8 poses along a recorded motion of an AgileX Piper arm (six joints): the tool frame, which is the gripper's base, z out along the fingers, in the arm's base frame.
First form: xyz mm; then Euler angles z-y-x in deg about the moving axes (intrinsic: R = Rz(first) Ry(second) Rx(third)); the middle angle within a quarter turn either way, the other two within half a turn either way.
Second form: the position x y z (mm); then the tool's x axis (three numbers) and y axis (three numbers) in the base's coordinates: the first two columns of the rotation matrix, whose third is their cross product. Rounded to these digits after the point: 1 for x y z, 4 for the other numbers.
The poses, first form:
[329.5, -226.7, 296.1, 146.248, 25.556, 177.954]
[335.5, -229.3, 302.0, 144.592, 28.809, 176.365]
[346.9, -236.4, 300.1, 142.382, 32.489, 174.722]
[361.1, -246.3, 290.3, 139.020, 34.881, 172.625]
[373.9, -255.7, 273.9, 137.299, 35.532, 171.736]
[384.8, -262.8, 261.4, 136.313, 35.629, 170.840]
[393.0, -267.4, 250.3, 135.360, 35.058, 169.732]
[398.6, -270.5, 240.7, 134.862, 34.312, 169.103]
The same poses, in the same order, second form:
[329.5, -226.7, 296.1, -0.7501, 0.5012, -0.4314, 0.5424, 0.8395, 0.0322]
[335.5, -229.3, 302.0, -0.7142, 0.5077, -0.4819, 0.5533, 0.8311, 0.0556]
[346.9, -236.4, 300.1, -0.6681, 0.5149, -0.5371, 0.5687, 0.8189, 0.0776]
[361.1, -246.3, 290.3, -0.6193, 0.5380, -0.5719, 0.5950, 0.7968, 0.1053]
[373.9, -255.7, 273.9, -0.5981, 0.5519, -0.5812, 0.6097, 0.7839, 0.1170]
[384.8, -262.8, 261.4, -0.5878, 0.5614, -0.5825, 0.6149, 0.7780, 0.1294]
[393.0, -267.4, 250.3, -0.5824, 0.5752, -0.5744, 0.6185, 0.7721, 0.1459]
[398.6, -270.5, 240.7, -0.5826, 0.5855, -0.5637, 0.6209, 0.7682, 0.1561]

